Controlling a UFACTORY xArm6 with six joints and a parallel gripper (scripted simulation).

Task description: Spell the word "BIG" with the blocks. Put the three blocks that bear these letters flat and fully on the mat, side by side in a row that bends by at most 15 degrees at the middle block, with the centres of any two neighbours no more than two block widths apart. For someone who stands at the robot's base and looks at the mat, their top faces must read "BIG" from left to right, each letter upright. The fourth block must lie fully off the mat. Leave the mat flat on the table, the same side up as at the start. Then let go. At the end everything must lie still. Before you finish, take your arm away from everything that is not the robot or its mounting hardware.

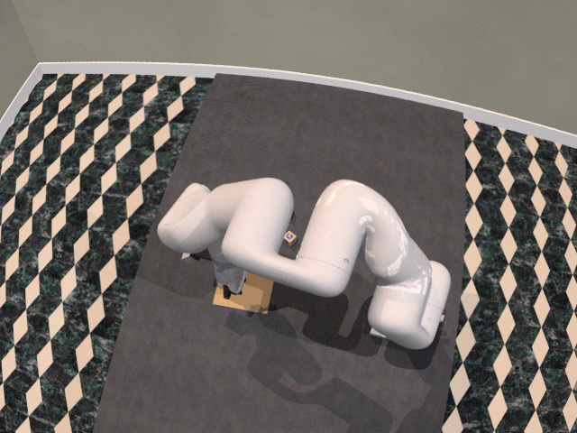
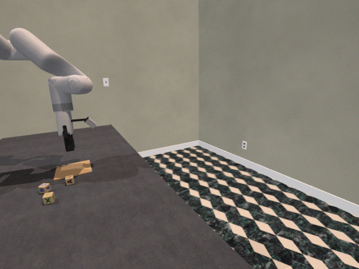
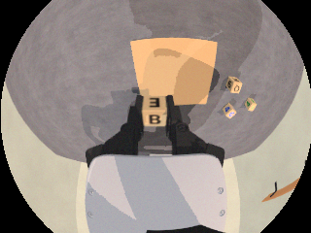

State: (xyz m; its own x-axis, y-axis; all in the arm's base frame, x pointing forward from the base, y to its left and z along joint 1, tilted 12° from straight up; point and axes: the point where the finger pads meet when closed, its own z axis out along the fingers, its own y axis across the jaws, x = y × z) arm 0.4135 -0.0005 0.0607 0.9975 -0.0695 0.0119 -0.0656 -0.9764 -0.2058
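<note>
The tan mat lies 10 cm below my hand and 4 cm to the right of it. The rest, counted from my hand: B block: 1 cm below; G block: 18 cm to the right, 9 cm below, 9 cm behind.
</note>
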